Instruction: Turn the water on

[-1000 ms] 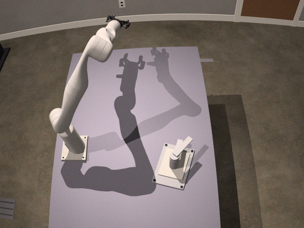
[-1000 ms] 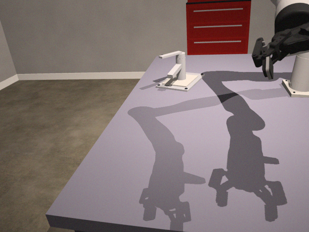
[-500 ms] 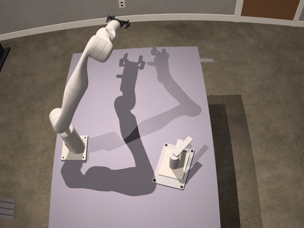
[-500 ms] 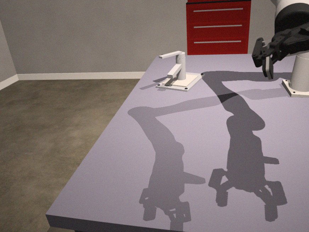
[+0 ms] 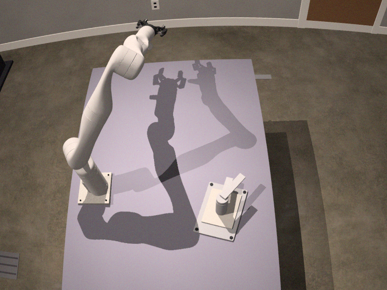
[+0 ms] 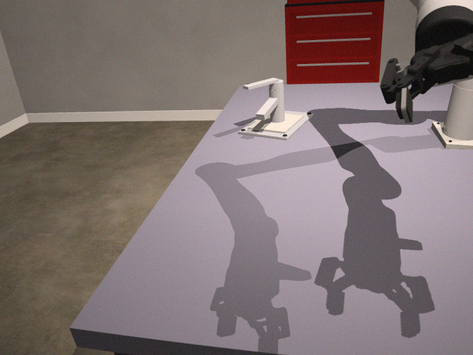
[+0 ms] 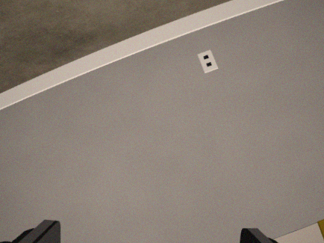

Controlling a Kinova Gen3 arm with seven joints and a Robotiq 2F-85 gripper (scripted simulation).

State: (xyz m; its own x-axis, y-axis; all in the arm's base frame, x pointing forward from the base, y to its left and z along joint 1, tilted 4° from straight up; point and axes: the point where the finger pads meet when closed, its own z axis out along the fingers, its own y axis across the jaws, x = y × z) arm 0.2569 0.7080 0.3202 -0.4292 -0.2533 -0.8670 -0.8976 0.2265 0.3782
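Now: the flat lever 340 mm ahead of my hand, 770 mm to the right of it and 180 mm below it. The rest, counted from my hand: tap (320 mm ahead, 800 mm to the right, 230 mm below).
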